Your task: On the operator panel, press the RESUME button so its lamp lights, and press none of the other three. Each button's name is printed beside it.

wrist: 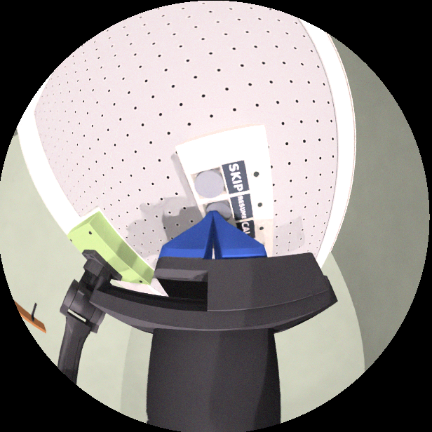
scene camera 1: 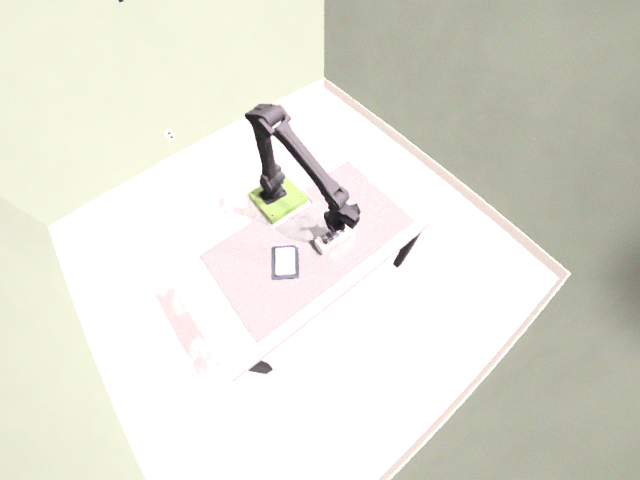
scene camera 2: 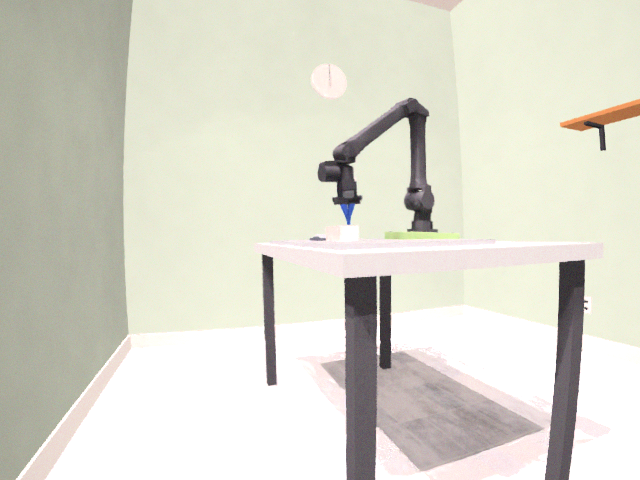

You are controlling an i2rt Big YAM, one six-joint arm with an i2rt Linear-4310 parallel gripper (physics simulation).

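Where they show: gripper, between the fingertips: (scene camera 1: 332, 230); arm's base, origin of its link: (scene camera 1: 273, 194) (scene camera 2: 421, 232).
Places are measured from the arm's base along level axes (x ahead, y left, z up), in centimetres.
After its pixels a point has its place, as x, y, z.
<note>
The white operator panel (scene camera 1: 323, 249) @(40.9, 3.0, 2.8) (scene camera 2: 342, 233) @(39.8, 19.1, 0.2) (wrist: 225, 142) lies on the table. In the wrist view, the round grey SKIP button (wrist: 209, 183) is fully visible beside its label (wrist: 235, 176). The grey RESUME button (wrist: 218, 207) is partly covered by the fingertips; its label (wrist: 242, 206) is beside it. The CALL label (wrist: 246, 228) is partly cut off, and its button and the fourth button are hidden behind the fingers. The small lamp dots (wrist: 256, 174) (wrist: 259, 204) beside SKIP and RESUME look dark. My gripper (scene camera 2: 348, 222) @(35.4, 11.9, 3.0) (wrist: 212, 216) is shut and empty, blue tips at the RESUME button's near edge; contact is unclear.
A dark-framed tablet-like object (scene camera 1: 285, 261) @(35.0, -13.6, -0.5) lies beside the panel on the pinkish perforated mat (scene camera 1: 237, 273) @(27.0, -34.5, -2.5). The arm's green base plate (scene camera 1: 281, 209) @(10.5, -1.3, 0.5) (scene camera 2: 421, 235) @(7.5, 13.1, -1.0) (wrist: 107, 245) stands behind. The white table edge (wrist: 345, 115) shows beyond the mat.
</note>
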